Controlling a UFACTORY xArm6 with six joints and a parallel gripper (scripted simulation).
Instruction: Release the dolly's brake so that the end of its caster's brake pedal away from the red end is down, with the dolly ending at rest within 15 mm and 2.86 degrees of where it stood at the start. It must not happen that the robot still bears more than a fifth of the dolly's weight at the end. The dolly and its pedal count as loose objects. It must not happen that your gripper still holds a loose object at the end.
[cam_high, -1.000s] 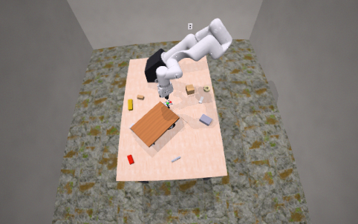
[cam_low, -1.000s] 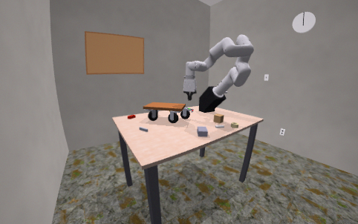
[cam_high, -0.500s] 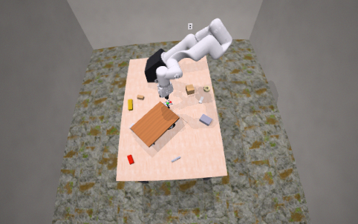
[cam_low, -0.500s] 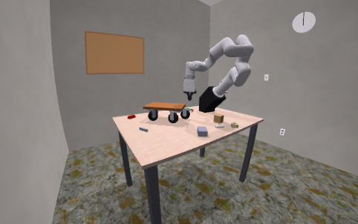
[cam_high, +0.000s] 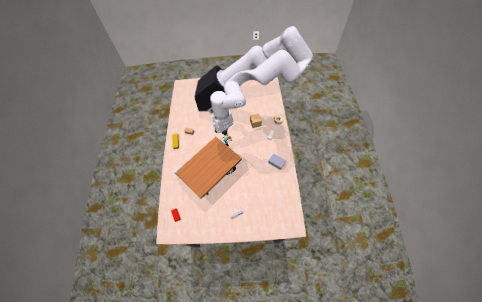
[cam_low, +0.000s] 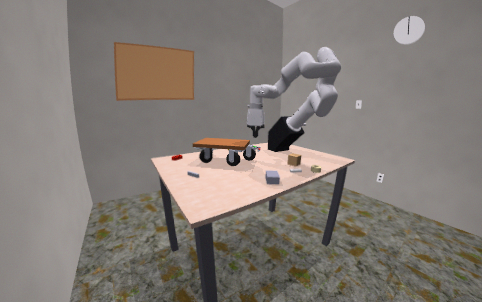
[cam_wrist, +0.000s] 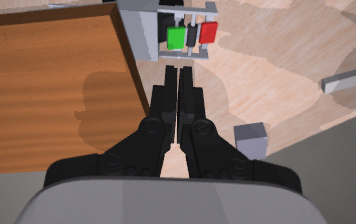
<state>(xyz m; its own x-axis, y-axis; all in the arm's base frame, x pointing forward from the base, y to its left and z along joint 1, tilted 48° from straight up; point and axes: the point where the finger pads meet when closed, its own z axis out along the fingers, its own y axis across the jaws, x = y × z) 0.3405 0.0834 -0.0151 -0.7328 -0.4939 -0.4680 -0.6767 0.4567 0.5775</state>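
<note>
Now: the brake pedal 1 cm behind my hand, 1 cm to the left of it and 9 cm below it. Round my hand: yellow block 33 cm to the right, 16 cm below; then grey-blue block 8 cm ahead, 30 cm to the left, 15 cm below; then tan cube 19 cm behind, 16 cm to the left, 14 cm below.
</note>
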